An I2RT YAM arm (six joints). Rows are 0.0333 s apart.
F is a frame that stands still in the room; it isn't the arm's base.
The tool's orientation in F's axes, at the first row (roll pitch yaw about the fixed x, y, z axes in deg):
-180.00, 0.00, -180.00
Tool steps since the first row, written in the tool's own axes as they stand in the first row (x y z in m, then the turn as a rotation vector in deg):
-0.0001, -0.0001, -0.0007, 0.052, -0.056, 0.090
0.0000, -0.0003, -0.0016, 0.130, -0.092, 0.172
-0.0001, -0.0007, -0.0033, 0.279, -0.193, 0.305
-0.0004, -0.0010, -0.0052, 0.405, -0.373, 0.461
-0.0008, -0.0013, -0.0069, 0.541, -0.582, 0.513
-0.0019, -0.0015, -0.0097, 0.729, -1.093, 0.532
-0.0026, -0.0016, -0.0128, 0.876, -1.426, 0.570
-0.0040, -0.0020, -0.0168, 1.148, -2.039, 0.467
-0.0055, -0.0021, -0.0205, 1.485, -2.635, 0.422
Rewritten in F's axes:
0.0001, -0.0001, 0.0007, -0.052, -0.056, -0.090
0.0000, -0.0003, 0.0016, -0.130, -0.092, -0.172
0.0001, -0.0007, 0.0033, -0.279, -0.193, -0.305
0.0004, -0.0010, 0.0052, -0.405, -0.373, -0.461
0.0008, -0.0013, 0.0069, -0.541, -0.582, -0.513
0.0019, -0.0015, 0.0097, -0.729, -1.093, -0.532
0.0026, -0.0016, 0.0128, -0.876, -1.426, -0.570
0.0040, -0.0020, 0.0168, -1.148, -2.039, -0.467
0.0055, -0.0021, 0.0205, -1.485, -2.635, -0.422

